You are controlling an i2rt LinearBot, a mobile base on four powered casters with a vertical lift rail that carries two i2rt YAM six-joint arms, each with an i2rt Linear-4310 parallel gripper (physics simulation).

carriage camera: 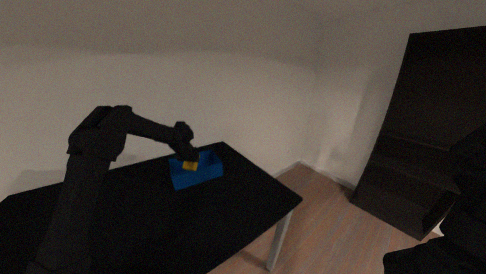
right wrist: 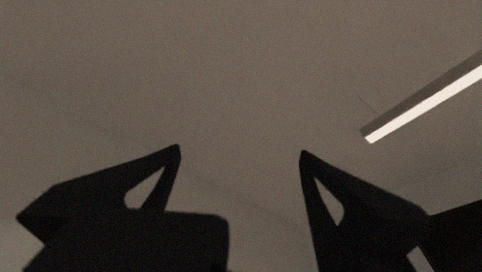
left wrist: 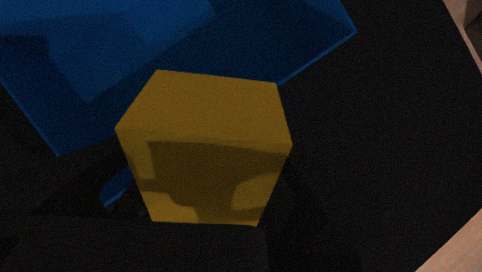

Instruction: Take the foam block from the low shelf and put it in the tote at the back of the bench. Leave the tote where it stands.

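Places are measured from the left arm's base along level axes (x ahead, y left, z up), in centimetres.
Pixels of known places: left gripper, fingertip midpoint: (carriage camera: 193, 160) (left wrist: 214, 129); right gripper, fingertip midpoint: (right wrist: 239, 153).
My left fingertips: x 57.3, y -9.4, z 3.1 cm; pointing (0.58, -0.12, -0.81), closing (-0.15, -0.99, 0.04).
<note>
Ahead of a thing's pixels: the offset from my left fingertips to its top centre. Level surfaces: height alone.
The yellow foam block @(dx -2.1, dy +0.4, dz +5.5 cm) (carriage camera: 190, 165) (left wrist: 205, 115) is between the fingers of my left gripper (carriage camera: 190, 159) (left wrist: 214, 129), which is shut on it. In the carriage camera the block overlaps the mouth of the blue tote @(dx +9.3, dy +3.3, dz -6.2 cm) (carriage camera: 200, 176) (left wrist: 170, 30); how deep it sits relative to the rim is hard to tell. In the left wrist view the block hides part of the tote's near side. The tote stands upright on the dark bench @(dz -16.2 cm) (carriage camera: 240, 200) (left wrist: 380, 125). My right gripper (right wrist: 239, 153) is open, with ceiling behind its fingers.
A tall dark shelf unit (carriage camera: 390, 212) stands at the right of the carriage camera view, with my right arm partly in front of it. A pale wall rises behind the bench. Wood floor @(dz -107.6 cm) (carriage camera: 320, 220) lies between the bench and the shelf unit. A ceiling light (right wrist: 425, 106) shows in the right wrist view.
</note>
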